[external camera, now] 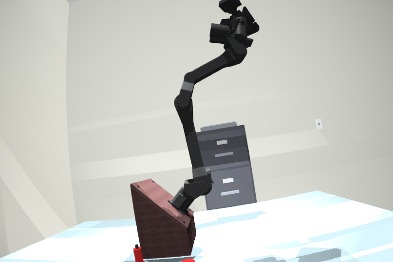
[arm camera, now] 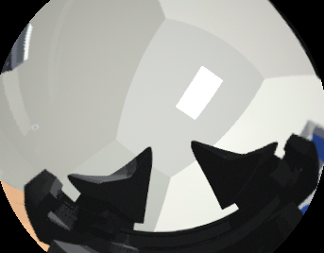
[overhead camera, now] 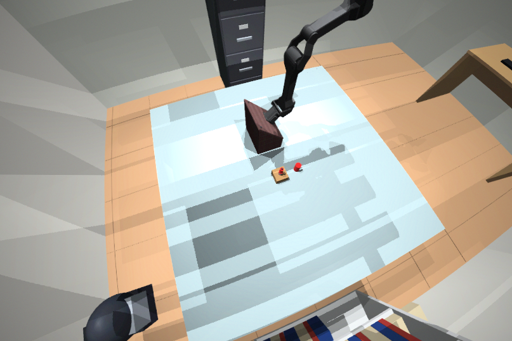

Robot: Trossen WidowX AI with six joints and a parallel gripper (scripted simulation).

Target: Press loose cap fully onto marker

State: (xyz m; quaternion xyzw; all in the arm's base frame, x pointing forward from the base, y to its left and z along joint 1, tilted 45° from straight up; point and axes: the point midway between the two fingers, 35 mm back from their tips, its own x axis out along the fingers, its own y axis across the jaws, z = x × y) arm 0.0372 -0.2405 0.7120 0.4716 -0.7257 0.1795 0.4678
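The red cap is 330 mm ahead of my gripper tip, 250 mm to the right of it and 800 mm below it.
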